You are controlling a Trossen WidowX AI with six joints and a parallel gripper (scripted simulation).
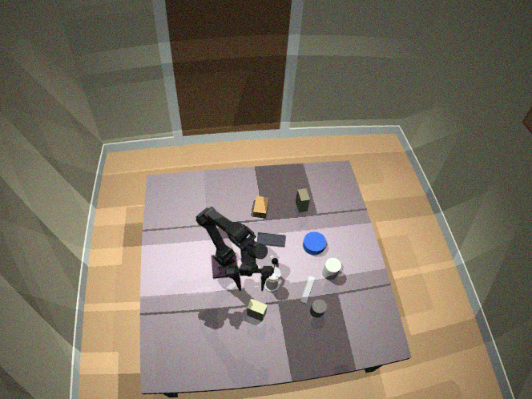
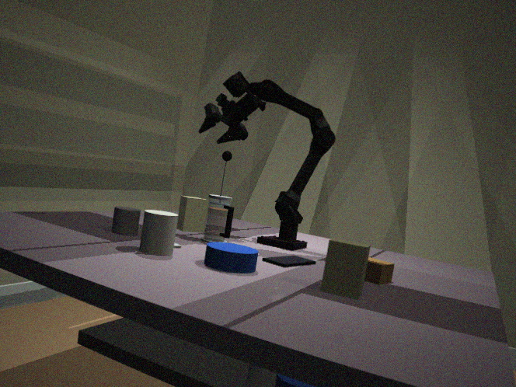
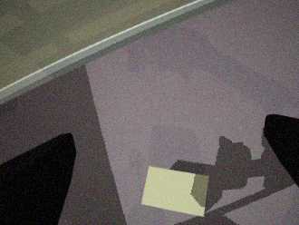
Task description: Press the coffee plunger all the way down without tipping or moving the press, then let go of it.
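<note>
The coffee press lies 11 cm ahead of my gripper tip, 18 cm to the left of it and 19 cm below it. From my gripper tip the other things lie so: orange block: 5 cm ahead, 63 cm to the left, 29 cm below; grey cylinder: 32 cm ahead, 2 cm to the left, 28 cm below.
</note>
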